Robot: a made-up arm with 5 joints.
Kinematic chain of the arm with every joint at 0, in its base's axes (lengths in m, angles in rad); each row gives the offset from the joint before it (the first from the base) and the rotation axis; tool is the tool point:
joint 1: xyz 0 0 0.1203 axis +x
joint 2: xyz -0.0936 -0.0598 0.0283 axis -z
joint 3: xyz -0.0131 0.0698 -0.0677 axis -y
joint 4: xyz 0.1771 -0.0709 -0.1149 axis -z
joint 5: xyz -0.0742 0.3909 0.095 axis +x
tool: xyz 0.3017 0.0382 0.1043
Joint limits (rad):
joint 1: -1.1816..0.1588
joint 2: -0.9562..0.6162
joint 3: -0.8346..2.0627
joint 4: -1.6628..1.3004
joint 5: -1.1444..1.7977
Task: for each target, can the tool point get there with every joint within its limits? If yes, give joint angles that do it. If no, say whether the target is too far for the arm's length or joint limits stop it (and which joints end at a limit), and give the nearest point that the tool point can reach.
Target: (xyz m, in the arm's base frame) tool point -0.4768 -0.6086 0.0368
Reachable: no: joint limits stop it (at a limit: joint 2, joint 4, joint 5) | nearest point -0.3442 -0.3516 0.0721 | short by 0.291 m
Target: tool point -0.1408 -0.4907 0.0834
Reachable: no: joint limits stop it (at a limit: joint 1, joint 2, joint 4, joint 5) | nearest point -0.2882 -0.3569 0.0004 | short by 0.216 m
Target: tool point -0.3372 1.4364 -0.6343
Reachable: no: too far | nearest point -0.1378 0.5534 -0.2493 | short by 0.984 m
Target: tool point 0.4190 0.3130 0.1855
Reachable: yes | joints -0.4482 0.0759 0.3134 0.3502 -0.3045
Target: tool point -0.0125 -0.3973 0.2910
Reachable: no: joint limits stop it (at a limit: joint 1, joint 2, joint 4, joint 5) | nearest point 0.0966 -0.4202 0.3873 | short by 0.147 m
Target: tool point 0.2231 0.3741 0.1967
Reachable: yes | joints -0.2384 -0.4942 0.2562 0.4216 0.9355
